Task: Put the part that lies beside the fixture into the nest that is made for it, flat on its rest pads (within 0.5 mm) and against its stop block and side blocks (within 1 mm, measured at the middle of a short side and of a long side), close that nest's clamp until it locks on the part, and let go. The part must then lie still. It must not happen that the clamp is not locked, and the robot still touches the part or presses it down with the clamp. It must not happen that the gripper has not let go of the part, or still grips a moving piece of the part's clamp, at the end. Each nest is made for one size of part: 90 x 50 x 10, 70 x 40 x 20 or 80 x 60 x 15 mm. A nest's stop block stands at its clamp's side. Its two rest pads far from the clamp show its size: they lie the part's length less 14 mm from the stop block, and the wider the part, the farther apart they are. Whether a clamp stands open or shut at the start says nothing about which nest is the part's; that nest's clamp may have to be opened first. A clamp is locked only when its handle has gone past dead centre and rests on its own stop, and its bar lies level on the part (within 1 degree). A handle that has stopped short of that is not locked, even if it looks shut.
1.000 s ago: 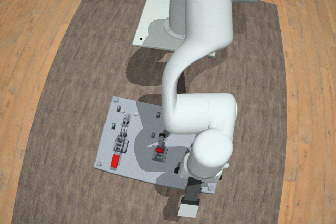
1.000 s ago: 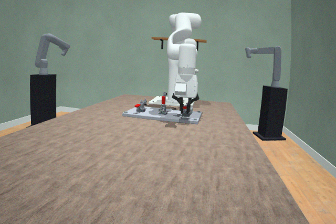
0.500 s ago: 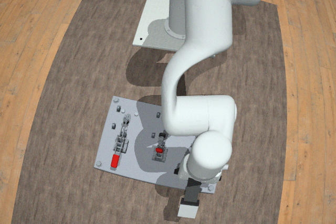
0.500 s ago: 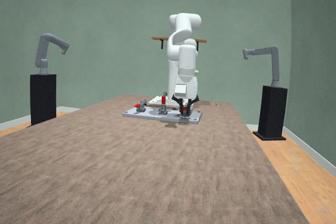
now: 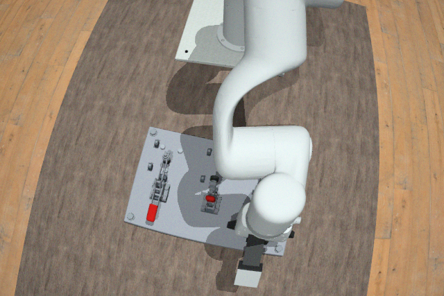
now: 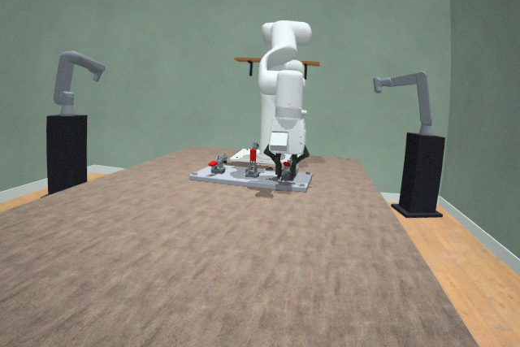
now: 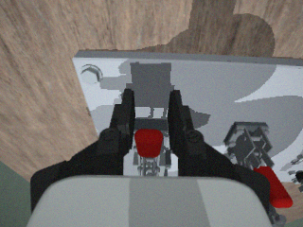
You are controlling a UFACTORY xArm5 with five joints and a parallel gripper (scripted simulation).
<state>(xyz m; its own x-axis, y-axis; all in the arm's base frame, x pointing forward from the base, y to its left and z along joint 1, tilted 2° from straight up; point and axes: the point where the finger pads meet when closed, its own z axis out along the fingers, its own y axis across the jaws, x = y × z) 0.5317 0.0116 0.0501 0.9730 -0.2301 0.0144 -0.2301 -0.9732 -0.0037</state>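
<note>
The grey fixture plate is 11 cm behind my hand, 9 cm to the right of it and 4 cm below it.
</note>
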